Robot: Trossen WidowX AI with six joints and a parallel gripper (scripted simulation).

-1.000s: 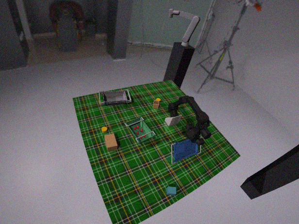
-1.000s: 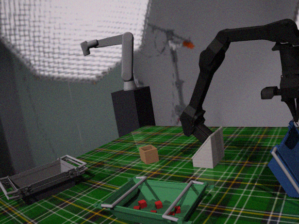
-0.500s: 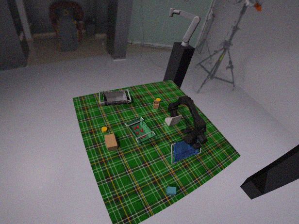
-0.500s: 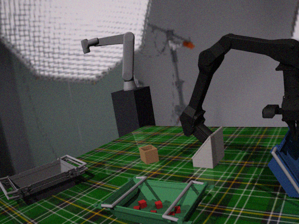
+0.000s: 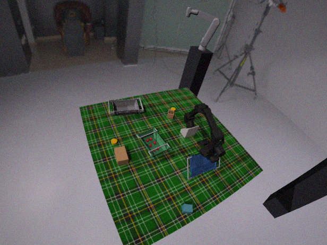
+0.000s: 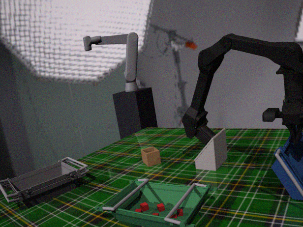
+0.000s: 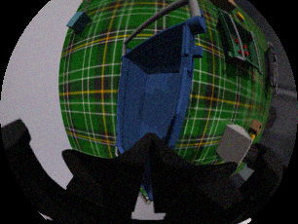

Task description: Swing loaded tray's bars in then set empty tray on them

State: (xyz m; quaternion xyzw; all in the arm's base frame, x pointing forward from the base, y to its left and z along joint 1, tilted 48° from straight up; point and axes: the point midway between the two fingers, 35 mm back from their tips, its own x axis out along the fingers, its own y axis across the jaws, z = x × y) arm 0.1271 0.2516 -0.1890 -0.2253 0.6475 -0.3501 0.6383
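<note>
The blue tray is 10 mm ahead of my gripper tip, 20 mm to the left of it and 50 mm below it. Round my gripper tip: teal cube: 310 mm ahead, 230 mm to the left, 100 mm below; brown box: 90 mm behind, 570 mm to the right, 110 mm below; tan block: 520 mm ahead, 330 mm to the right, 90 mm below.
</note>
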